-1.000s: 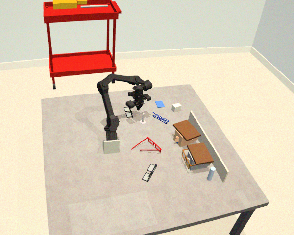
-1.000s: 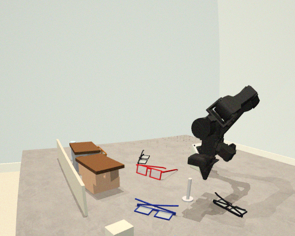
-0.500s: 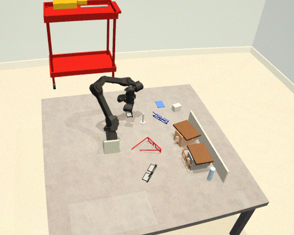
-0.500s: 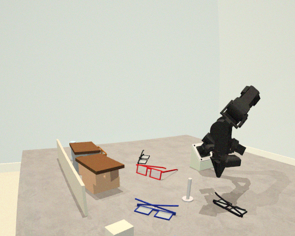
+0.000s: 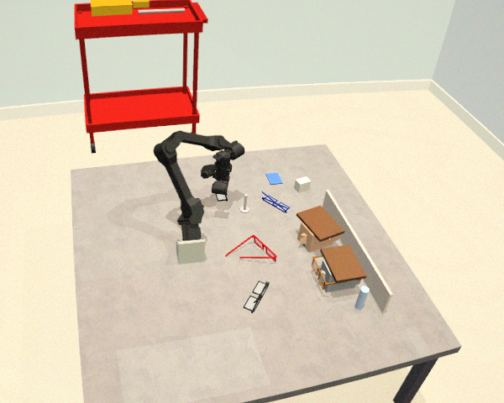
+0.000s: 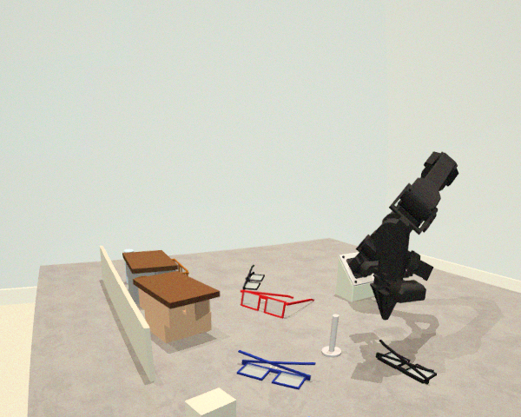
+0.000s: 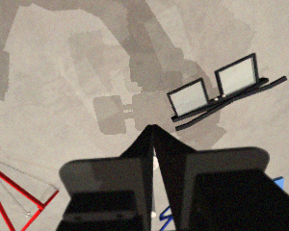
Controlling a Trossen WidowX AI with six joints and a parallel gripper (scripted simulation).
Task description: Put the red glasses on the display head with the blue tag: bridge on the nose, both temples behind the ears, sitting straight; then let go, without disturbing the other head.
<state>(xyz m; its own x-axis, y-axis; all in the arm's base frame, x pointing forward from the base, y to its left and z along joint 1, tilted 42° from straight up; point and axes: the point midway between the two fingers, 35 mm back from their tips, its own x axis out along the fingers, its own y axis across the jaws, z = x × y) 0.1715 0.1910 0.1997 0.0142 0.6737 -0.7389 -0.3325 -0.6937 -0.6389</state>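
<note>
The white post lies 100 mm ahead of my gripper tip, 40 mm to the right of it and 40 mm below it. Also, from my gripper tip: blue card: 290 mm ahead, 150 mm to the left, 70 mm below; skin-coloured display head: 320 mm ahead, 280 mm to the right, 10 mm below; cream cube: 400 mm ahead, 60 mm to the left, 40 mm below.
</note>
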